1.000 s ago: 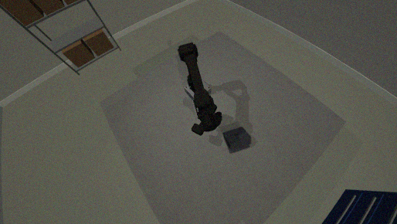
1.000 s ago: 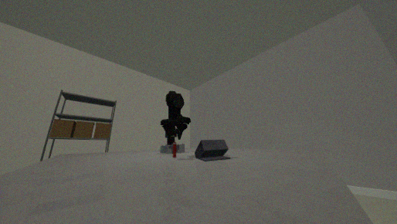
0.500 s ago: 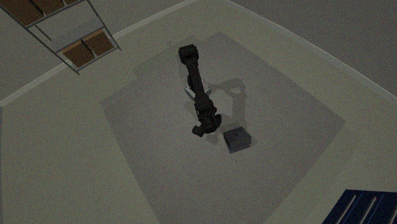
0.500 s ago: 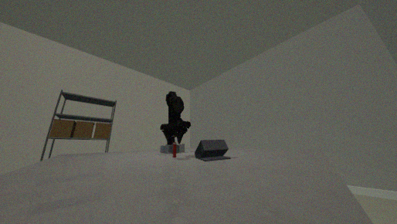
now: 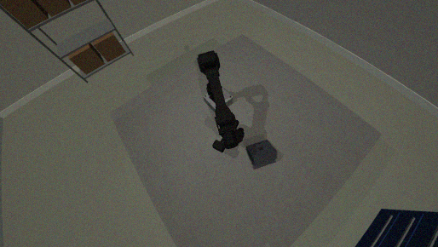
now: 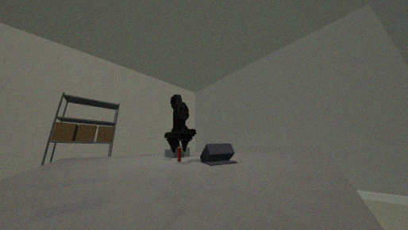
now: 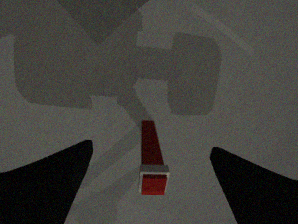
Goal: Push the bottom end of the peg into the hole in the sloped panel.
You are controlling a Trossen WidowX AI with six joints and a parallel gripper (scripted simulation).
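Now: the red peg 10 mm above my gripper tip. Round my gripper tip: dark sloped panel: 180 mm ahead, 100 mm to the left, 10 mm below.
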